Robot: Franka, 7 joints.
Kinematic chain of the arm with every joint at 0, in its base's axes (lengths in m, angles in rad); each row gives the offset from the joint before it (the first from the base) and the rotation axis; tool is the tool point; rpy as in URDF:
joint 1: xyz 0 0 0.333 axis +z
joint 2: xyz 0 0 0 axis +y
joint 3: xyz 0 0 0.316 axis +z
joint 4: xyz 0.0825 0 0 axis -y
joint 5: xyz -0.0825 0 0.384 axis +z
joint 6: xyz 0 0 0 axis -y
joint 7: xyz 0.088 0 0 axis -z
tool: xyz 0 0 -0.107 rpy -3.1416 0 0
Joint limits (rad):
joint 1: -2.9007..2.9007
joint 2: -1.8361..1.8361
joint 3: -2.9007..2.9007
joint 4: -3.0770..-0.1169
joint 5: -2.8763..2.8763
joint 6: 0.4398..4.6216
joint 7: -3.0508..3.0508
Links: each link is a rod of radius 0.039 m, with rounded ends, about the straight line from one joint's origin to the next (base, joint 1, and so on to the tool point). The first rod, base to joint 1, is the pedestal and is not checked.
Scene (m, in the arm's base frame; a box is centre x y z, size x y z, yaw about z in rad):
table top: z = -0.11
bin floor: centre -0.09 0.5 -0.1 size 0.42 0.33 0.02 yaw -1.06
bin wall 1: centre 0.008 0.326 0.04 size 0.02 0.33 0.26 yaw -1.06
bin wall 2: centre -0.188 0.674 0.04 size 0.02 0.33 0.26 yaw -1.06
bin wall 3: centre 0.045 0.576 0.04 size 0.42 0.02 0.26 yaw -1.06
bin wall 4: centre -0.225 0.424 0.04 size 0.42 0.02 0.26 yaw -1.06
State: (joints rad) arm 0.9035 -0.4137 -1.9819 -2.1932 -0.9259 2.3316 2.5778
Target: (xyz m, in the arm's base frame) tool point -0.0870 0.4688 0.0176
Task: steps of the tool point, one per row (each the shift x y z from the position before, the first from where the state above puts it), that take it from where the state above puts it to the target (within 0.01 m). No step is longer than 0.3 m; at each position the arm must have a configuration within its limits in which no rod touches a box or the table.
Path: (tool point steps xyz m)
1: 0.1885 0.1687 0.0490
2: 0.0886 0.2364 0.0296
3: -0.0296 0.2481 0.0069
4: -0.1375 0.2023 -0.0151
5: -0.2096 0.1113 -0.0331
6: -0.2293 -0.0014 -0.0442
7: -0.0072 0.0177 -0.0857
8: -0.0007 0.0008 -0.0948
9: 0.0079 -0.0185 -0.0997

